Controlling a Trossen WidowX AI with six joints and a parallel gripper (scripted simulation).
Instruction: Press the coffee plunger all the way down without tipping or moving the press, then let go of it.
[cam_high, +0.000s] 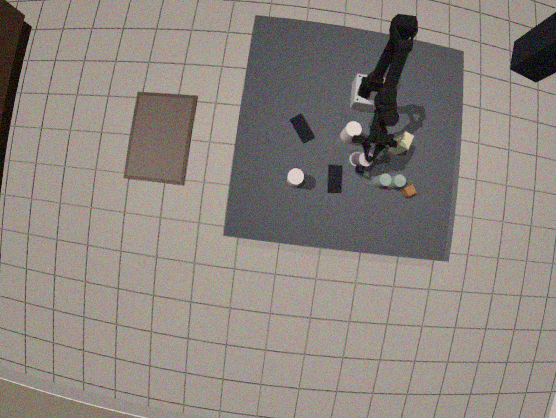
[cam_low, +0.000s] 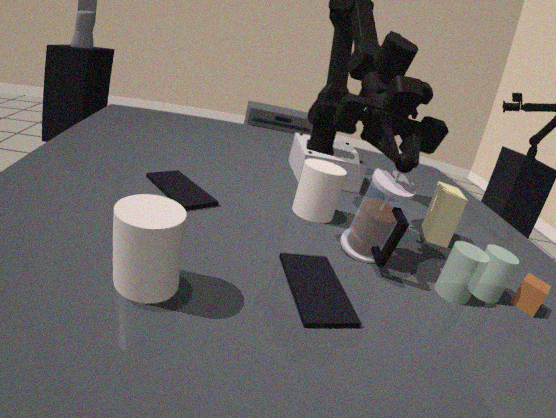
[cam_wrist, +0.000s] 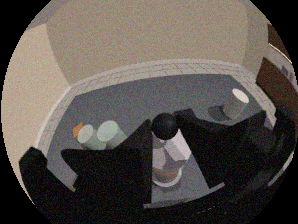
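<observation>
Now: the coffee press 90 mm below my gripper tip and 10 mm behind it. Round my gripper tip: yellow block (190 mm behind, 180 mm to the left, 120 mm below); orange cube (310 mm to the left, 150 mm below, 20 mm ahead).
</observation>
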